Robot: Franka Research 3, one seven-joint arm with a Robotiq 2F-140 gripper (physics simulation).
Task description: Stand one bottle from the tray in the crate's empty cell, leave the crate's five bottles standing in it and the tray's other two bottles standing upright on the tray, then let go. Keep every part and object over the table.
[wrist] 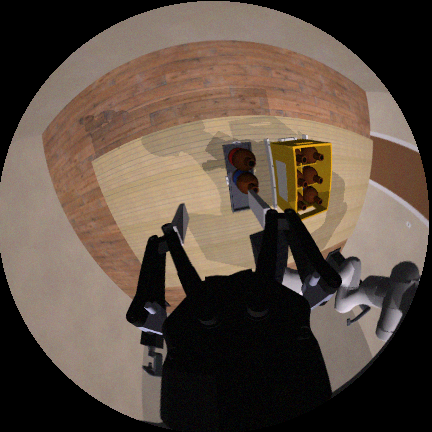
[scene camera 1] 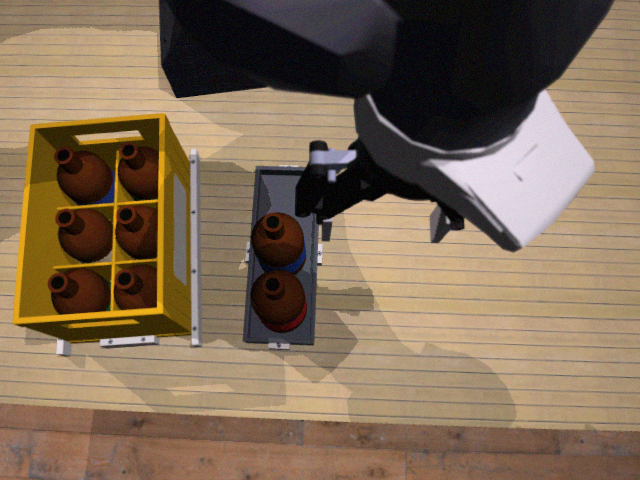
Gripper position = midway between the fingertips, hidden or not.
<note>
In view: the gripper [scene camera 1: 380, 228] and a red-banded bottle [scene camera 1: 277, 296].
The gripper shows as well in the wrist view [wrist: 217, 204].
</note>
